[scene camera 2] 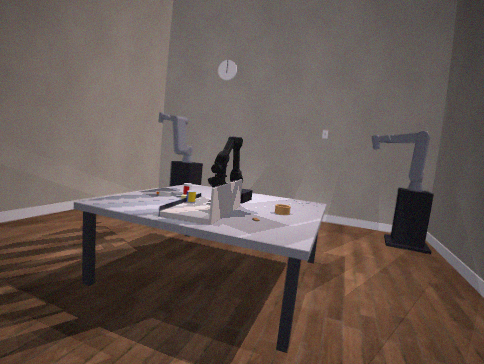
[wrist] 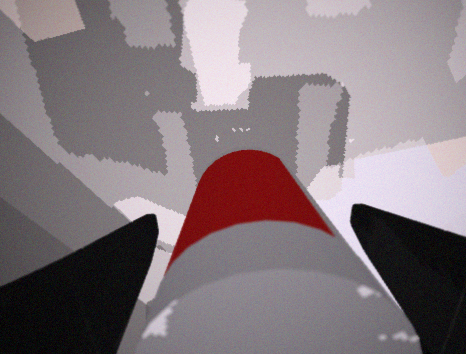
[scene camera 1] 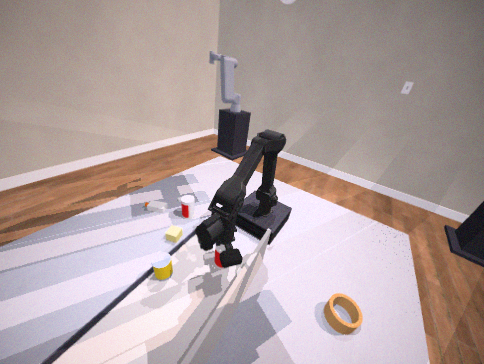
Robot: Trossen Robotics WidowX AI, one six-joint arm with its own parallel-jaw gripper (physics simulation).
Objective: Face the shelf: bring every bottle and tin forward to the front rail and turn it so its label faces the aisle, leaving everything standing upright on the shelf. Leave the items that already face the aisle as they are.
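Frame: origin at the arm's base, x ahead, y left, z up, level; metres.
Where they show: gripper, fingertip midpoint: (wrist: pixel 253 217); arm's base at its link origin: (scene camera 1: pixel 264 210).
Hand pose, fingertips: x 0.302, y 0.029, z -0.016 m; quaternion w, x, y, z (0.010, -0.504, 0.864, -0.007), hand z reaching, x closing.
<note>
Things, the pixels of their top centre, and the offset from my fingertips. "spot": a spot on its surface instead.
- yellow tin with a pale top, top centre: (scene camera 1: pixel 161 259) (scene camera 2: pixel 191 191) dx +0.165, dy -0.104, dz +0.037 m
- dark front rail at a spot on its surface: (scene camera 1: pixel 100 315) (scene camera 2: pixel 172 203) spot: dx +0.346, dy -0.102, dz -0.016 m
- pale yellow block at its top centre: (scene camera 1: pixel 173 230) dx +0.044, dy -0.233, dz -0.020 m
- white item with an orange end, top centre: (scene camera 1: pixel 155 203) dx +0.008, dy -0.448, dz -0.030 m
- orange ring at its top centre: (scene camera 1: pixel 345 309) (scene camera 2: pixel 282 205) dx -0.134, dy +0.393, dz -0.008 m
- small orange piece at its top centre: (scene camera 2: pixel 256 218) dx +0.164, dy +0.333, dz -0.050 m
A white tin with a red label (scene camera 1: pixel 218 258) (wrist: pixel 250 195) stands upright on the shelf, partly hidden by the gripper in scene camera 1. My gripper (scene camera 1: pixel 225 252) (wrist: pixel 253 217) is open, with its fingers apart on either side of this tin and gaps beside it. A yellow tin with a pale top (scene camera 1: pixel 163 270) (scene camera 2: pixel 191 197) stands upright at the dark front rail (scene camera 1: pixel 100 315) (scene camera 2: pixel 172 203). Another white tin with a red label (scene camera 1: pixel 187 206) (scene camera 2: pixel 186 189) stands beyond the rail. The pale back board (scene camera 1: pixel 250 272) (scene camera 2: pixel 226 202) rises behind the shelf.
A pale yellow block (scene camera 1: pixel 174 233) lies beyond the rail. A white item with an orange end (scene camera 1: pixel 156 205) lies farther off. An orange ring (scene camera 1: pixel 335 322) (scene camera 2: pixel 282 210) lies on the other side of the board, with a small orange piece (scene camera 2: pixel 256 219) near it.
</note>
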